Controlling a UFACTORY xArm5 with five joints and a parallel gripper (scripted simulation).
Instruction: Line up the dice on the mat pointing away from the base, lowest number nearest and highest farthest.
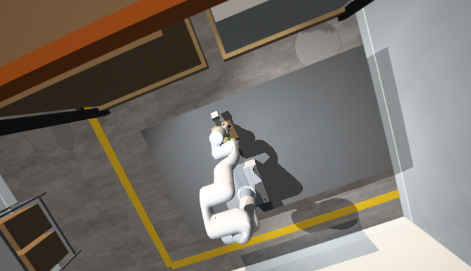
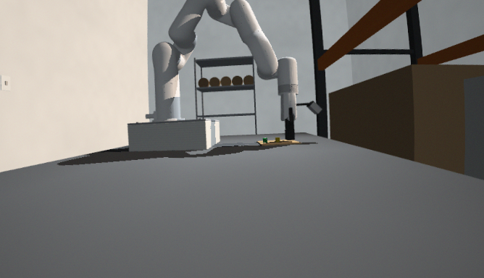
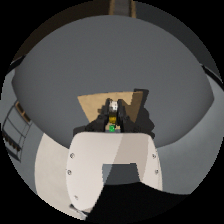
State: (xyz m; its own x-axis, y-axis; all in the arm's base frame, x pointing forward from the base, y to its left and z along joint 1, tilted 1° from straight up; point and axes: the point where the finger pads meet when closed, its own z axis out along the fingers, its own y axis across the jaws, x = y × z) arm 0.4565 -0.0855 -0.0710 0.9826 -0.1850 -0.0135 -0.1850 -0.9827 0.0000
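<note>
The white die lies 1 cm below my hand. Also, from my hand: yellow die 5 cm behind, 1 cm to the left, 2 cm below; green die 9 cm behind, 2 cm to the left, 2 cm below; tan mat 5 cm behind, 1 cm to the left, 3 cm below.
</note>
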